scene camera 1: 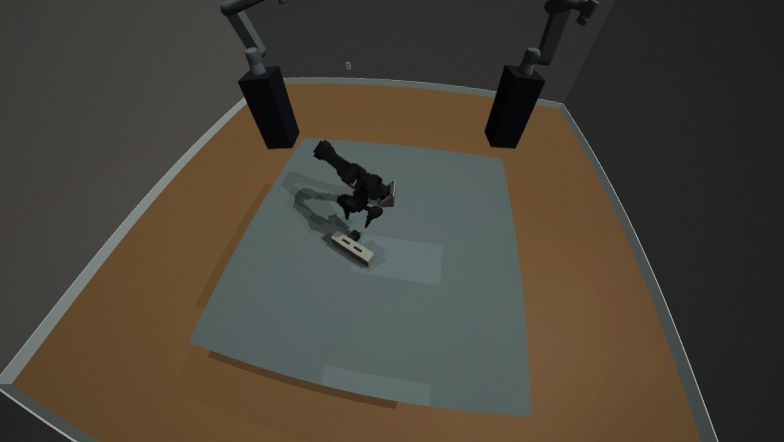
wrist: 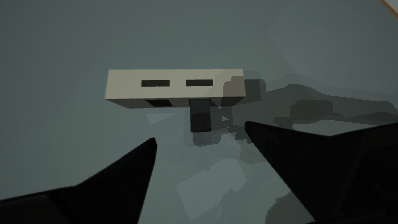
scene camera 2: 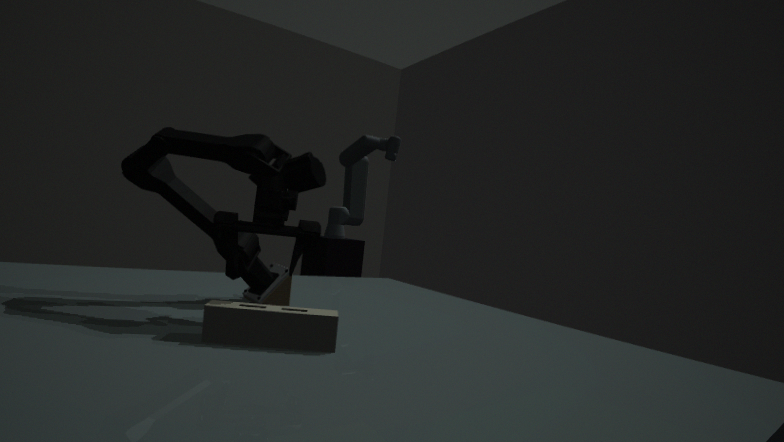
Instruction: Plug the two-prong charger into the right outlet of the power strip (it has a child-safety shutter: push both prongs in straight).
Scene:
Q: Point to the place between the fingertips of my gripper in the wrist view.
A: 201, 133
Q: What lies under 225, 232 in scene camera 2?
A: My gripper.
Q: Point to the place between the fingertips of my gripper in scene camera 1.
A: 356, 223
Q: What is my gripper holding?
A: Nothing.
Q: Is my gripper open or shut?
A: Open.

